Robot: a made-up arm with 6 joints. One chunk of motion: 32 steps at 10 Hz.
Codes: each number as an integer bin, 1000 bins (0 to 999) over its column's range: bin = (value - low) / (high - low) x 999, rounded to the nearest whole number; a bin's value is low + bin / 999 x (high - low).
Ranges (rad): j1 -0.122..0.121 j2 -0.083..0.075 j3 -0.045..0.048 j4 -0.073..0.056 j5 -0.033..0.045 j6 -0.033..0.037
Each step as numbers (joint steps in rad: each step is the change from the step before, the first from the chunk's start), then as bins.
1 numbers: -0.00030 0.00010 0.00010 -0.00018 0.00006 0.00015
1 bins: 500 525 484 564 423 473
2 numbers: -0.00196 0.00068 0.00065 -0.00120 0.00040 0.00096
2 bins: 493 529 490 556 428 485
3 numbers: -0.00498 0.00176 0.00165 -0.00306 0.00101 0.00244
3 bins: 481 536 501 542 436 506
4 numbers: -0.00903 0.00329 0.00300 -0.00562 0.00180 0.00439
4 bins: 464 546 516 522 446 534
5 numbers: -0.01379 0.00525 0.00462 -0.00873 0.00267 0.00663
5 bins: 445 558 533 498 457 566
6 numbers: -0.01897 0.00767 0.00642 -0.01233 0.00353 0.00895
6 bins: 424 573 552 470 468 599
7 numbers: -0.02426 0.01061 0.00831 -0.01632 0.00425 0.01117
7 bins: 402 592 573 439 477 630
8 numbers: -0.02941 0.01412 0.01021 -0.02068 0.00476 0.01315
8 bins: 381 614 593 405 484 659
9 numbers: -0.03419 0.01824 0.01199 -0.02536 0.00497 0.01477
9 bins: 361 640 612 369 486 682
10 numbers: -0.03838 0.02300 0.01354 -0.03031 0.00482 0.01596
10 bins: 344 670 629 331 484 699
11 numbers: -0.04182 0.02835 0.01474 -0.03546 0.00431 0.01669
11 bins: 330 704 642 291 478 709
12 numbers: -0.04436 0.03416 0.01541 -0.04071 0.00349 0.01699
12 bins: 319 741 649 250 467 713
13 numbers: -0.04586 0.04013 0.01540 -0.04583 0.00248 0.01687
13 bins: 313 779 649 210 454 712
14 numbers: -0.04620 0.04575 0.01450 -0.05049 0.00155 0.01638
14 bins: 312 814 639 174 443 705
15 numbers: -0.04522 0.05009 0.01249 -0.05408 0.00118 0.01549
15 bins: 316 841 618 147 438 692
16 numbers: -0.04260 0.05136 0.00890 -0.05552 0.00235 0.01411
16 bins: 326 850 579 135 453 672
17 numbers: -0.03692 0.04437 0.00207 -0.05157 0.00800 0.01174
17 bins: 350 805 506 166 525 639
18 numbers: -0.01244 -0.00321 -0.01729 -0.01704 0.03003 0.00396
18 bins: 450 504 298 433 807 527
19 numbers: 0.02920 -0.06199 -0.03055 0.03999 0.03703 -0.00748
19 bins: 622 133 155 875 897 364
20 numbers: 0.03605 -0.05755 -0.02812 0.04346 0.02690 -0.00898
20 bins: 650 161 181 902 767 343
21 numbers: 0.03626 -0.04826 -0.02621 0.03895 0.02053 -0.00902
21 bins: 651 220 202 867 686 342
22 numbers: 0.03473 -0.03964 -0.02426 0.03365 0.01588 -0.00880
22 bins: 644 274 223 826 626 345
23 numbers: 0.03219 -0.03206 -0.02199 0.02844 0.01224 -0.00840
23 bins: 634 322 247 786 579 351
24 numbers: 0.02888 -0.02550 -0.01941 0.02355 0.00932 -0.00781
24 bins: 620 364 275 748 542 359
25 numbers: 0.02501 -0.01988 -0.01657 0.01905 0.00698 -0.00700
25 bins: 604 399 305 713 512 371
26 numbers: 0.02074 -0.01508 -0.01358 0.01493 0.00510 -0.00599
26 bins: 587 429 338 681 488 385
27 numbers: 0.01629 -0.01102 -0.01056 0.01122 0.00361 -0.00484
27 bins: 569 455 370 652 469 402
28 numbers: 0.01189 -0.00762 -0.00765 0.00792 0.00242 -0.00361
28 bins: 550 477 401 627 454 419
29 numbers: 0.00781 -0.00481 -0.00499 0.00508 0.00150 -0.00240
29 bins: 534 494 430 605 442 437
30 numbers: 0.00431 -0.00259 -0.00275 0.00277 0.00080 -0.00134
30 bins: 519 508 454 587 433 452
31 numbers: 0.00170 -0.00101 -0.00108 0.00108 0.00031 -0.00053
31 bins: 509 518 472 574 427 463
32 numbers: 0.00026 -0.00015 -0.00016 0.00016 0.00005 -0.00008
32 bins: 503 524 482 567 423 470
